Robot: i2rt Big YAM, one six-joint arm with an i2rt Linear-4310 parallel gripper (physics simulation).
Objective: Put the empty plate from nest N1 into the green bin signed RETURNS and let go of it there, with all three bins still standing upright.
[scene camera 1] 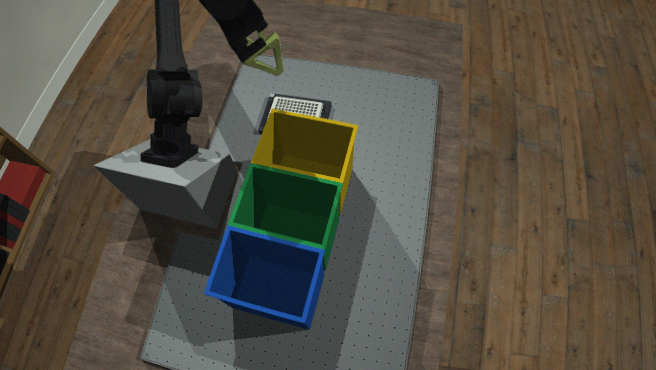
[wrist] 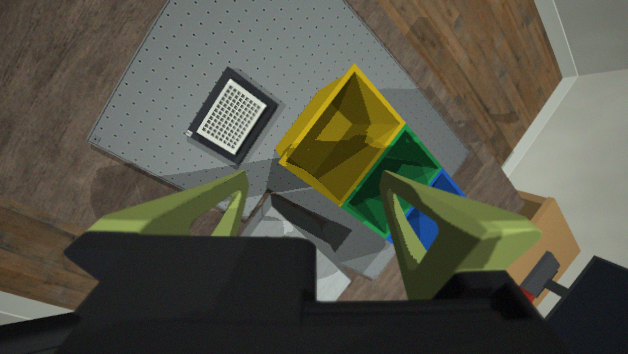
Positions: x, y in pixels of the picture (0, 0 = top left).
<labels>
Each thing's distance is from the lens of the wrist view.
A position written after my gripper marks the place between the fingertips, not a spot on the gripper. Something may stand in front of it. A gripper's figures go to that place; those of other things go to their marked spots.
my gripper point(wrist: 314, 177): 13 cm
yellow bin point(wrist: 348, 124): 50 cm
blue bin point(wrist: 426, 229): 53 cm
green bin point(wrist: 406, 155): 46 cm
The marked spots on the blue bin and the green bin are 19 cm apart.
</labels>
